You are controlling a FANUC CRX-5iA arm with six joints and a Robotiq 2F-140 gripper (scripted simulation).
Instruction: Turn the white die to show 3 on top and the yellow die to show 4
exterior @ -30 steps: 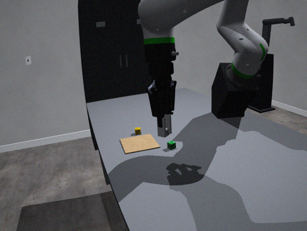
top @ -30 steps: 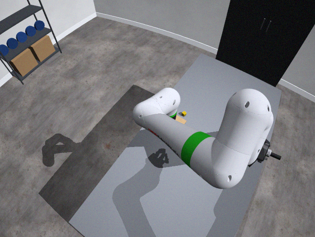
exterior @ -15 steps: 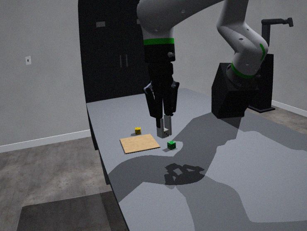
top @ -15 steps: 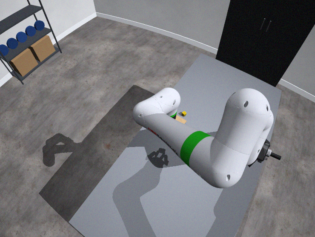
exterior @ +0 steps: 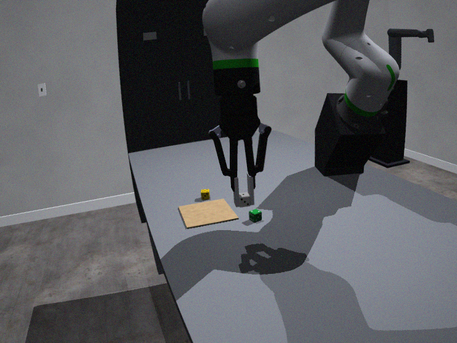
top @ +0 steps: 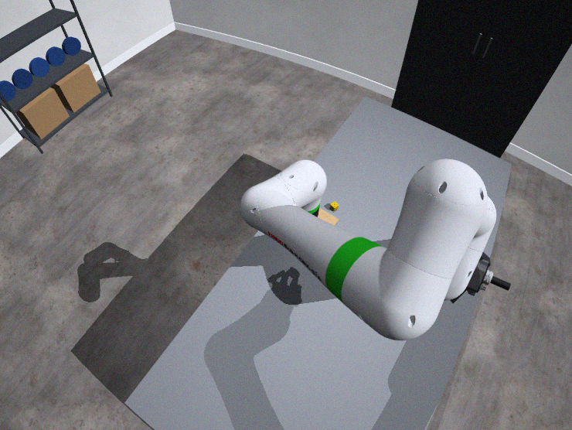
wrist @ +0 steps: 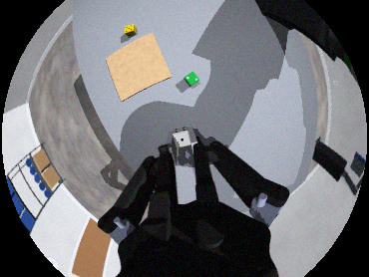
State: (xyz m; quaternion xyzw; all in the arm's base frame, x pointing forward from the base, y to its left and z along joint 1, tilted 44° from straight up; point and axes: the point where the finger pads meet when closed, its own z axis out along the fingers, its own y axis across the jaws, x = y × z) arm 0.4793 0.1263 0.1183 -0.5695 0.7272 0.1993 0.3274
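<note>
My hand is 12 cm above the green die, 9 cm to the left of it and 6 cm past it. From my hand the other things lie so: white die (2 cm below); tan mat (18 cm to the right, 13 cm below, 5 cm ahead); yellow die (29 cm to the right, 12 cm below, 3 cm ahead).
</note>
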